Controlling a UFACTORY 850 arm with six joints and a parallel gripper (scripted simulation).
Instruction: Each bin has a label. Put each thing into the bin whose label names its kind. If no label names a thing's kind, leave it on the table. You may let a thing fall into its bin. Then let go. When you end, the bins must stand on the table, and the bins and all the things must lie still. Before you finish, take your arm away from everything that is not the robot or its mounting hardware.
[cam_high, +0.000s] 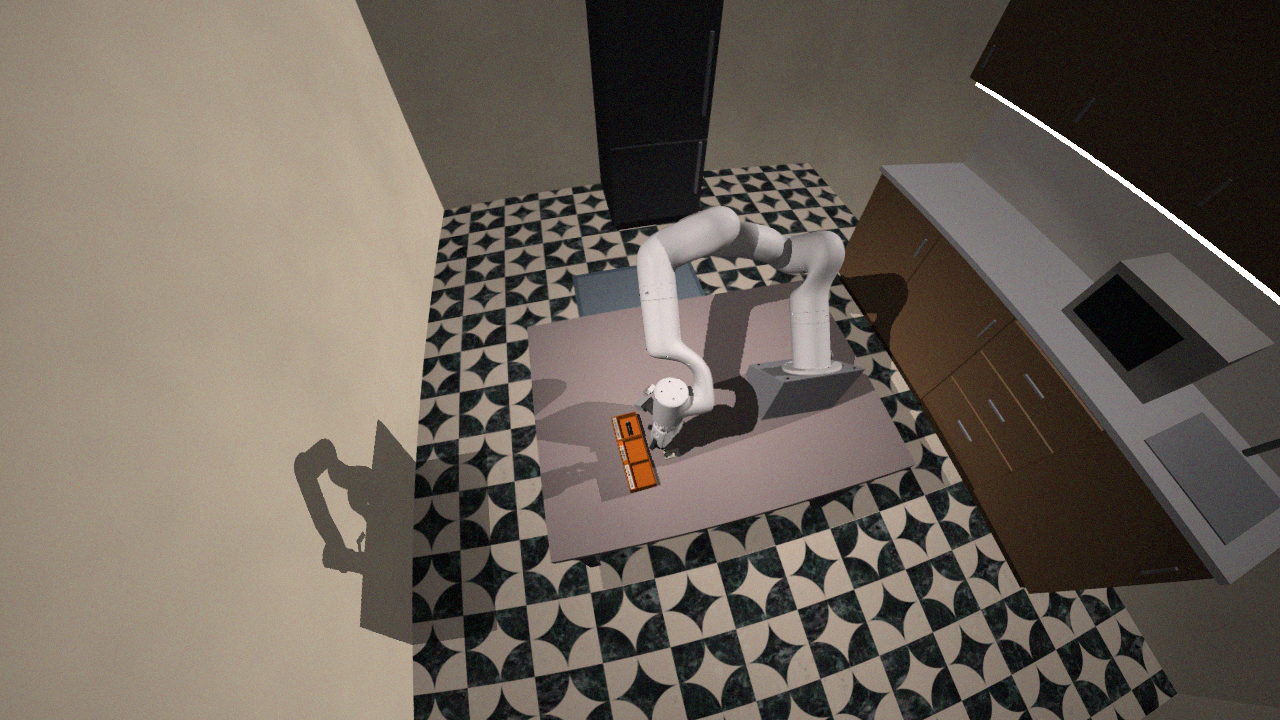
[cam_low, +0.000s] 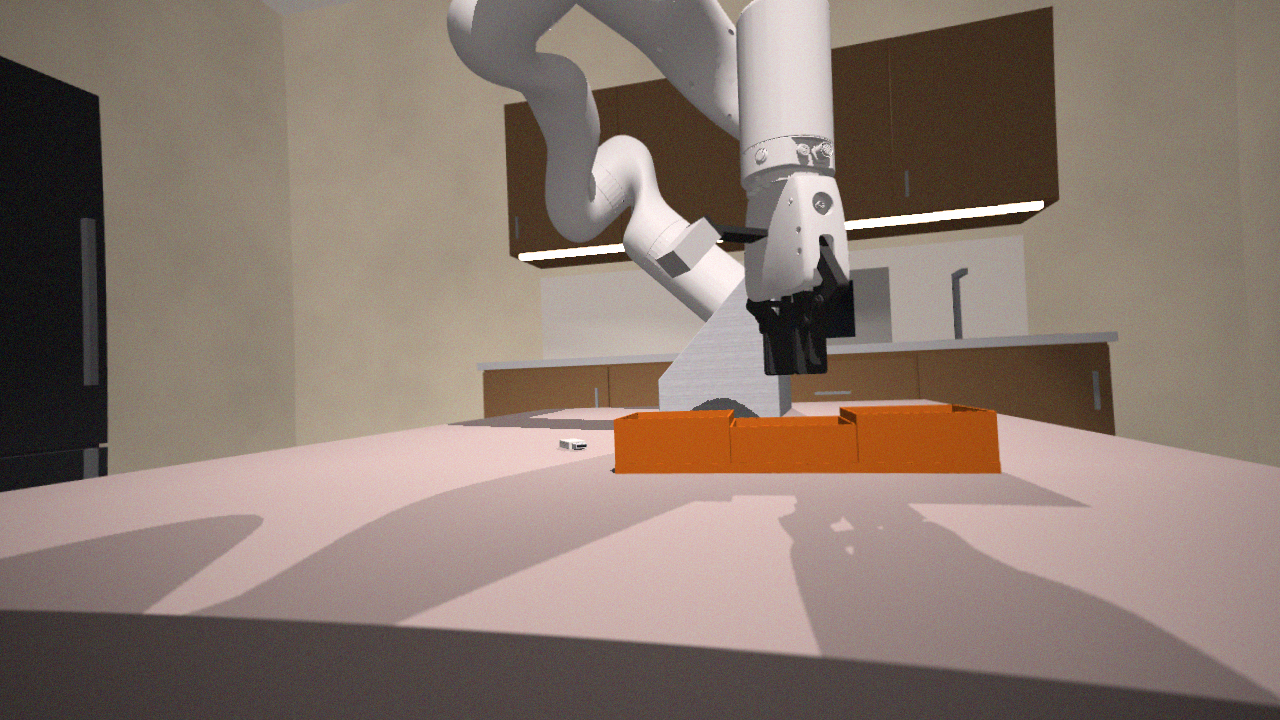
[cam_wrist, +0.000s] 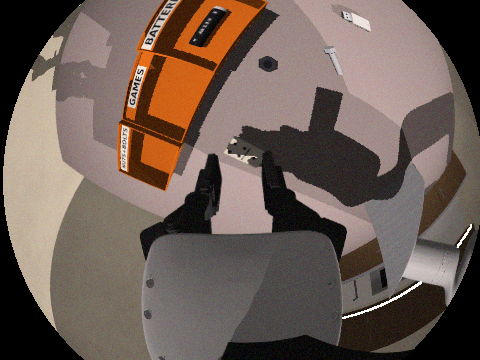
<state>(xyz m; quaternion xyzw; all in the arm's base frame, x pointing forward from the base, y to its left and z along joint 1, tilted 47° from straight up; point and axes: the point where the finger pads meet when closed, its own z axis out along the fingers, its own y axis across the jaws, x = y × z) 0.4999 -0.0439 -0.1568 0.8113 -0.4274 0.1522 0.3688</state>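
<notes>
Right now the white domino is 20 mm behind my hand, 20 mm to the left of it and 80 mm below it. The rest, counted from my hand: black battery: 100 mm ahead, 90 mm to the right, 70 mm below; then black nut: 20 mm ahead, 80 mm to the right, 80 mm below; then joined orange bins: 100 mm ahead, 10 mm to the right, 70 mm below.
</notes>
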